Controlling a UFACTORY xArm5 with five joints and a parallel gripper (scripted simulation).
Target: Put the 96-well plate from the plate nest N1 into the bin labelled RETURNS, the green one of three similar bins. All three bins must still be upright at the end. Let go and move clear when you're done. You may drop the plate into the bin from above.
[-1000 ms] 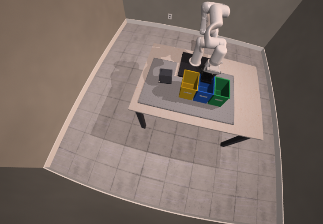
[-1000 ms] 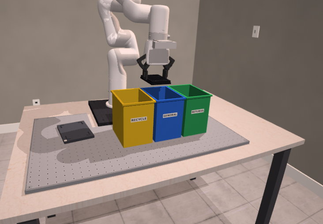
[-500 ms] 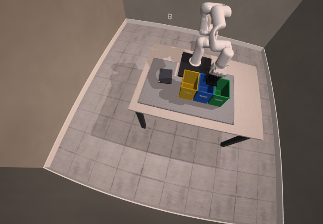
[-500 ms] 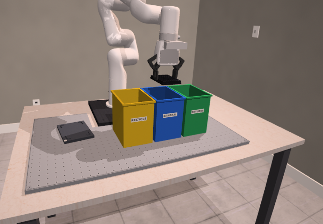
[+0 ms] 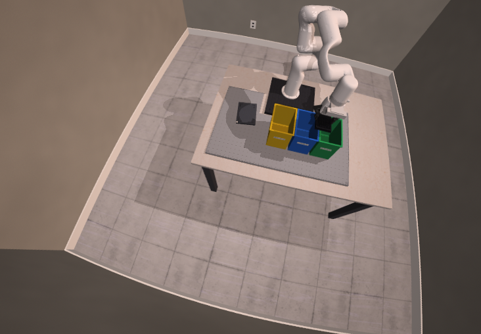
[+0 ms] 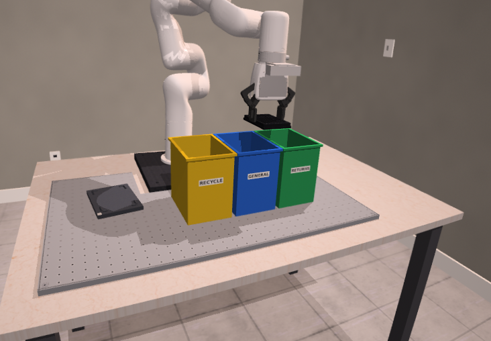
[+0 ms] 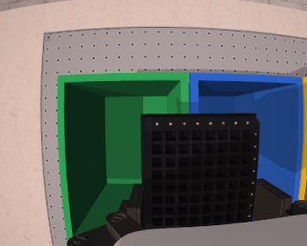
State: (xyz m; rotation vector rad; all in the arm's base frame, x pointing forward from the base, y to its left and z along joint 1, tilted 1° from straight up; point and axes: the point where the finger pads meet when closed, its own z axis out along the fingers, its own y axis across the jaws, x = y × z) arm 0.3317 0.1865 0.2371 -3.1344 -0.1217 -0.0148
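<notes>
The green returns bin lies 15 cm below my hand, 7 cm to the left of it and 1 cm ahead of it. Round my hand: blue general bin (15 cm below, 7 cm to the right, 2 cm ahead); yellow recycle bin (20 cm to the right, 15 cm below, 3 cm ahead); black 96-well plate (1 cm below).
</notes>
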